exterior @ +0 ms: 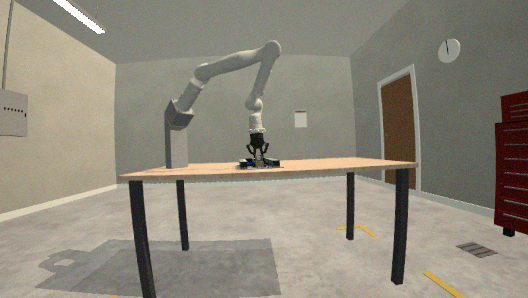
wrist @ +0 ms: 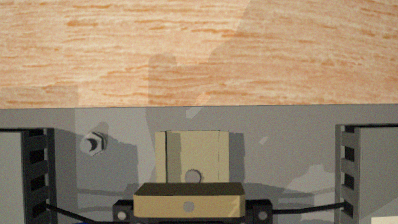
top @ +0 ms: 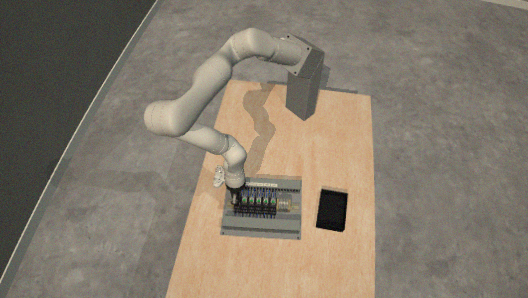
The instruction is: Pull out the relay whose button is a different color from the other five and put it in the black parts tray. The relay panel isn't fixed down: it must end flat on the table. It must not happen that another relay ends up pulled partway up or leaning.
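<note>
Right now my hand is 10 mm above the relay. Round my hand: grey relay panel 30 mm ahead, 100 mm to the left, 30 mm below; then black parts tray 130 mm ahead, 360 mm to the left, 40 mm below.
</note>
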